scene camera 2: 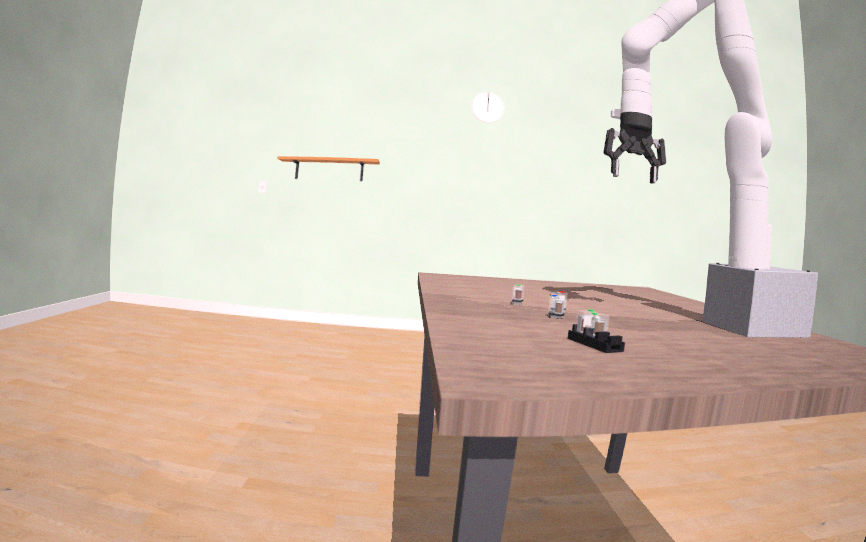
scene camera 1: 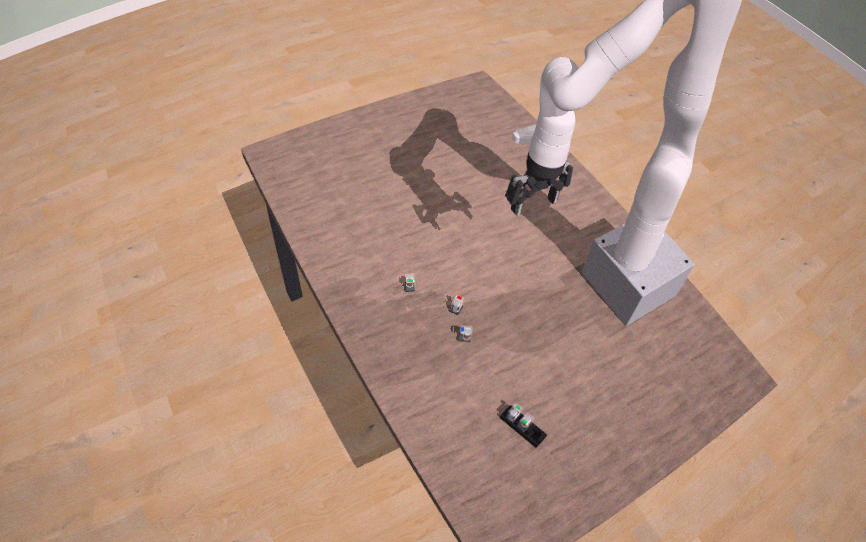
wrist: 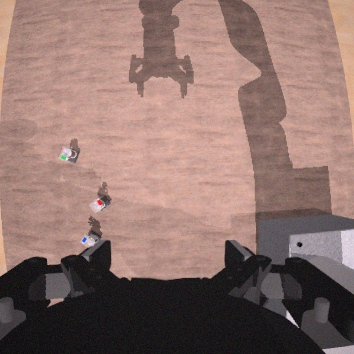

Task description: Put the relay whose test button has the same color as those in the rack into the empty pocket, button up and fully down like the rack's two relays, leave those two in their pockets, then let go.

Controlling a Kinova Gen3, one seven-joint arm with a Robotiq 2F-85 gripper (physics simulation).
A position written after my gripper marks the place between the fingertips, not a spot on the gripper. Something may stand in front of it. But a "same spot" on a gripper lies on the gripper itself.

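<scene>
I can see my gripper in the wrist view point(167, 253), and it is visible in scene camera 1 and scene camera 2 too. When I look at a spot on my gripper point(scene camera 1: 517, 207), it is the same spot as point(scene camera 2: 615, 164).
</scene>
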